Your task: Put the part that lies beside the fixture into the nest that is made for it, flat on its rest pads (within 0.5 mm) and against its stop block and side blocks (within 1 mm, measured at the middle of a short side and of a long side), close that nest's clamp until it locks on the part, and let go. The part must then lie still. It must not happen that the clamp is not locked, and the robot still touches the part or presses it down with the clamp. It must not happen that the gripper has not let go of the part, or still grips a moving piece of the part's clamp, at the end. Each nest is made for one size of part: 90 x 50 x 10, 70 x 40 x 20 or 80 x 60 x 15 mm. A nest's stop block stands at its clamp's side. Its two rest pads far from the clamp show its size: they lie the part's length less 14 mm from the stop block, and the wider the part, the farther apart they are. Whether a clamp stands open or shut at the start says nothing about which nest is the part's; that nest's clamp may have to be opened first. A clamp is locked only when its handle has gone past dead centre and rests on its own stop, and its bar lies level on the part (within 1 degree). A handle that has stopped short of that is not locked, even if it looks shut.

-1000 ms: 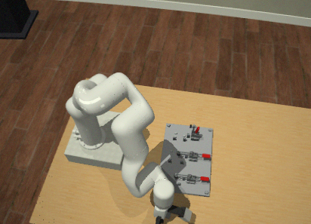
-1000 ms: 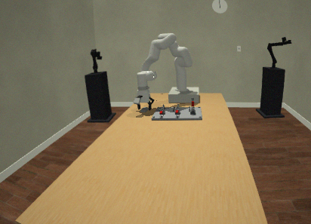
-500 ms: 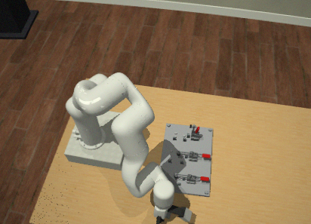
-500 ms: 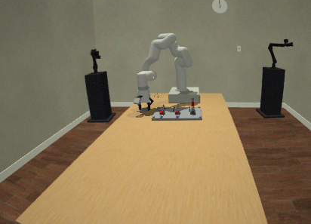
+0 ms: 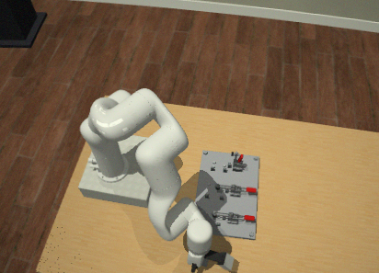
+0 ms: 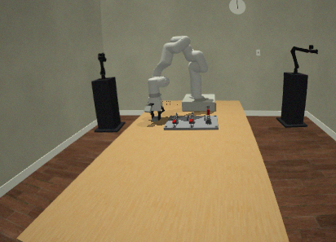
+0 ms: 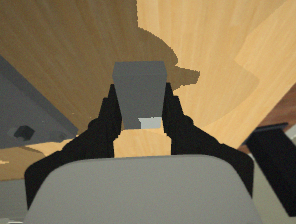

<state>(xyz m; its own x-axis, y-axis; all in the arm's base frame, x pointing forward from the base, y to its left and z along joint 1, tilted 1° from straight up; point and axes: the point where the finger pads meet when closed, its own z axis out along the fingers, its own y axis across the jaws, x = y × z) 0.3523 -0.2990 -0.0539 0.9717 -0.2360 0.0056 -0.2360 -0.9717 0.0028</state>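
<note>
Now: hand 10 mm above the grey block part. Round my hand: grey fixture plate 90 mm ahead, 260 mm to the left, 10 mm below.
</note>
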